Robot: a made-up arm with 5 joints.
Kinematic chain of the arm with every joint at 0, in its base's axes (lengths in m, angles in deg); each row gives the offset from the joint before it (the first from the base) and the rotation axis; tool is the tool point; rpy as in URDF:
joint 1: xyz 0 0 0.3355 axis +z
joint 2: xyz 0 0 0 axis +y
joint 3: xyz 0.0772 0 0.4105 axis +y
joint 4: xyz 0.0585 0 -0.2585 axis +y
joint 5: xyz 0.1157 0 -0.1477 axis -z
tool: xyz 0 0 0 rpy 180 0 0
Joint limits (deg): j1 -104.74..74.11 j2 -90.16..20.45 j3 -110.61..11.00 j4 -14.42..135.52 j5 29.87..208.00
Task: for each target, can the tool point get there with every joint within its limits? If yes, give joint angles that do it. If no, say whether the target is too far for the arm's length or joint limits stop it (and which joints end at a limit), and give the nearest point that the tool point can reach.
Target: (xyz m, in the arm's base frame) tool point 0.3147 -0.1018 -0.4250
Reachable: no: joint limits stop it (at a limit: joint 2) | nearest point 0.2493 -0.0807 0.2429 | short by 0.671 m
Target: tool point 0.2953 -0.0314 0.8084
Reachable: yes | joints -6.06 -25.65 -81.91 75.67 43.73
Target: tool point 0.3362 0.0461 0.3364
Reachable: yes | joints 7.81 8.47 -33.00 49.68 147.98
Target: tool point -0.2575 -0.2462 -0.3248
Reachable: no: joint limits stop it (at a limit: joint 2, joint 3) | nearest point -0.1423 -0.1360 0.2398 | short by 0.587 m
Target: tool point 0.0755 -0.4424 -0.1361
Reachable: no: joint limits stop it (at a limit: joint 2) | nearest point 0.0569 -0.3334 0.2574 | short by 0.409 m
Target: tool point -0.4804 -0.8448 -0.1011
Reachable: no: too far | nearest point -0.1325 -0.5034 0.3585 | short by 0.670 m
